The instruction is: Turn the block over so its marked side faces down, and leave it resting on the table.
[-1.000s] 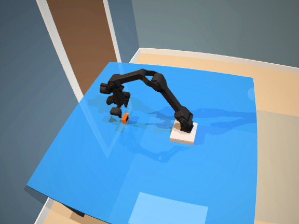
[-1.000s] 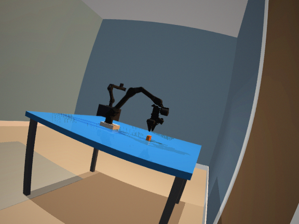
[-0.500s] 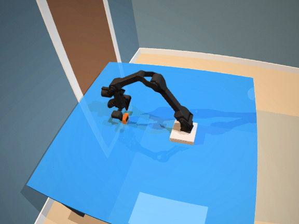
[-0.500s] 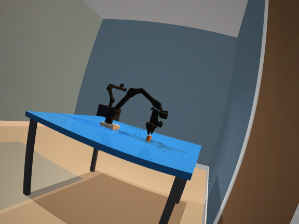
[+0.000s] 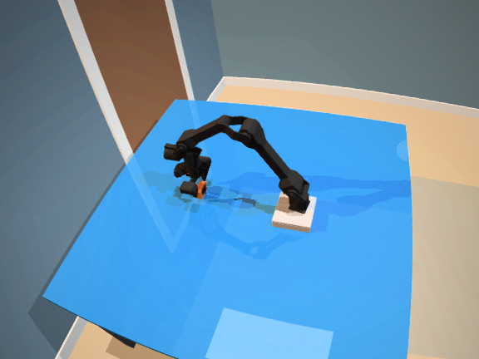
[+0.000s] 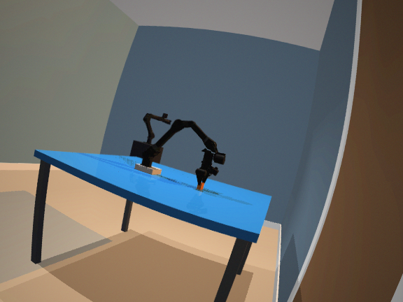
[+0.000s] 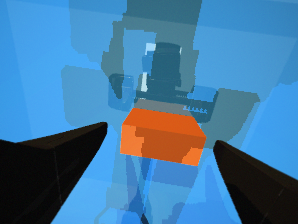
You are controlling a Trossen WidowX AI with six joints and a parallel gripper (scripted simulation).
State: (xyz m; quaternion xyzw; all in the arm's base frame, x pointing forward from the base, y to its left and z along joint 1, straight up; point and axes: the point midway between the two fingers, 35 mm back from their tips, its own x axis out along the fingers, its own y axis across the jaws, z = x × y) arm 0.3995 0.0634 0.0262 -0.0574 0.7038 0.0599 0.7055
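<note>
My gripper tip is 10 mm past the block and 10 mm above it.
</note>
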